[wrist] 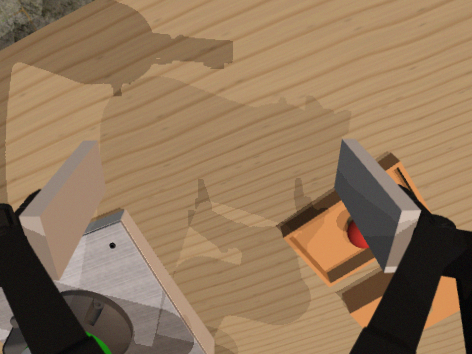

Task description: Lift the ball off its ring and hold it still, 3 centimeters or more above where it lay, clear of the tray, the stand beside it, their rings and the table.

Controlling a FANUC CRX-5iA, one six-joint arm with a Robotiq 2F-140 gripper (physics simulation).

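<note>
The red ball shows at the right, in an orange tray with raised edges. The right finger covers part of the ball and of the tray. The ball's ring cannot be made out clearly; a darker round patch shows beside the ball. My gripper is wide open and empty, its fingers above the table at the left and right. The ball lies low beneath the right finger, well off the middle between the fingers.
A second orange piece lies below the tray, partly hidden by the right finger's arm. A metal block with a round recess stands at the lower left, with something green in it. The wooden table ends at the upper left.
</note>
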